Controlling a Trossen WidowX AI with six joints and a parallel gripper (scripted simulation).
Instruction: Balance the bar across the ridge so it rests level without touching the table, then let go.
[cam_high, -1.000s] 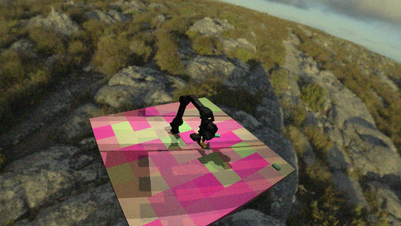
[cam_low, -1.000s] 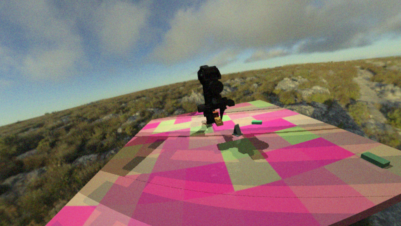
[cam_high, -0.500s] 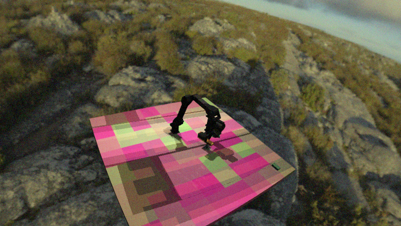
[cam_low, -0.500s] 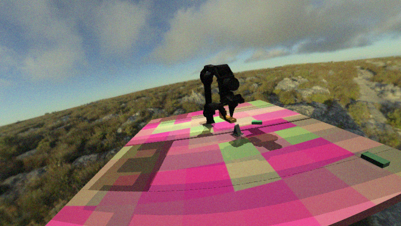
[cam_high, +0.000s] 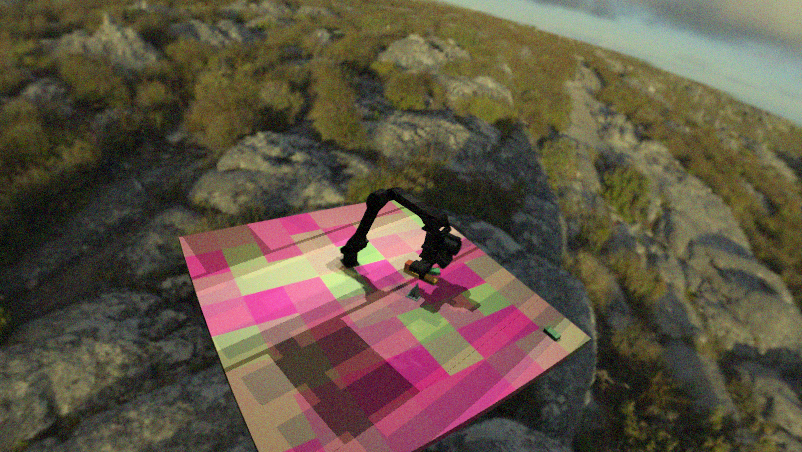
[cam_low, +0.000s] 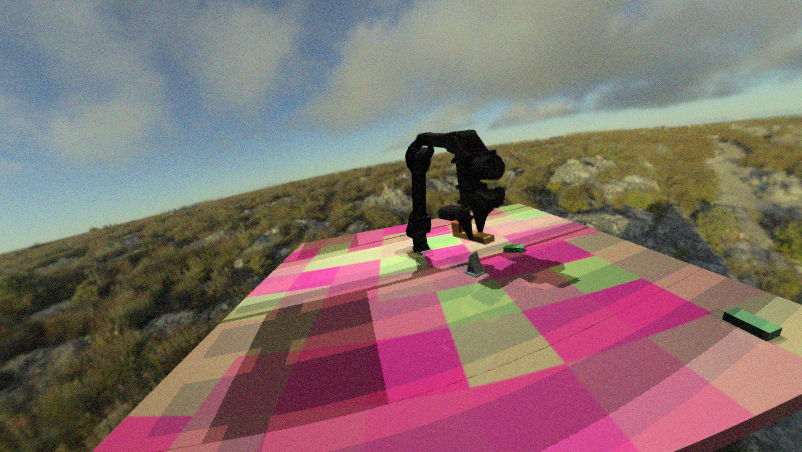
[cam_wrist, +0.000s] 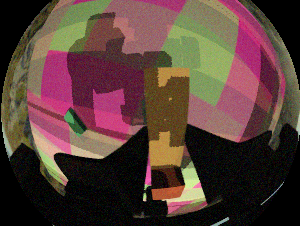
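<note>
Now: the dark ridge 9 cm below my gripper tip and 3 cm behind it. The rest, counted from my gripper tip: bar: 3 cm behind, 2 cm to the right, 1 cm above.
</note>
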